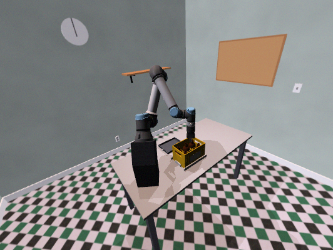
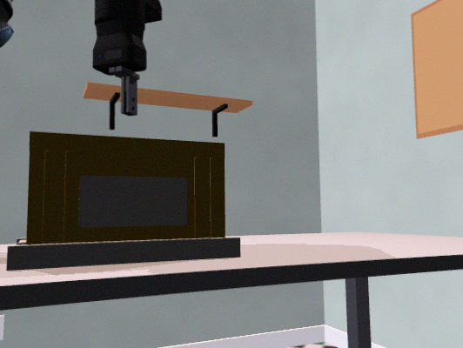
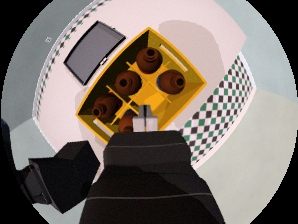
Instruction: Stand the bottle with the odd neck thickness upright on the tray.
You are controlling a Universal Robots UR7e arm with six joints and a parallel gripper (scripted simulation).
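Right now my hand is 160 mm above the crate, 20 mm to the right of it and 10 mm past it. The rest, counted from my hand: dark tray 300 mm to the left, 230 mm below, 60 mm behind; brown bottle 150 mm below, 80 mm to the left, 80 mm ahead.
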